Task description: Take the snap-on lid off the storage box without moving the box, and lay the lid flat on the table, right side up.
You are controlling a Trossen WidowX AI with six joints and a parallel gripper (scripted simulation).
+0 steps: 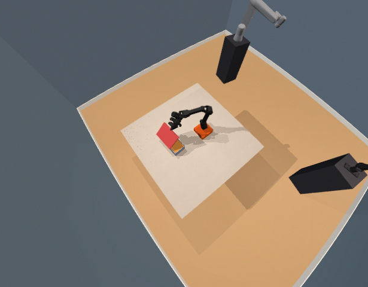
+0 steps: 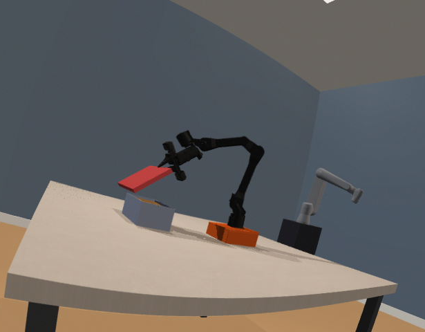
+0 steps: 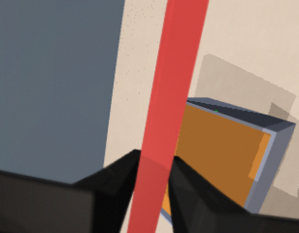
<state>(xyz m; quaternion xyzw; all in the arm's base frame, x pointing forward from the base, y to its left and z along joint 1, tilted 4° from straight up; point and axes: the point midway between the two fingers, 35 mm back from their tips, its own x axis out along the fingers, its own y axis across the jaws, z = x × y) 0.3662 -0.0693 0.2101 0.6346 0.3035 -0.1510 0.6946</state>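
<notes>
My gripper tip is now 60 mm short of the red lid, 20 mm to the right of it and 50 mm above it. Round my gripper tip: grey-blue storage box (20 mm ahead, 100 mm to the left, 180 mm below).
</notes>
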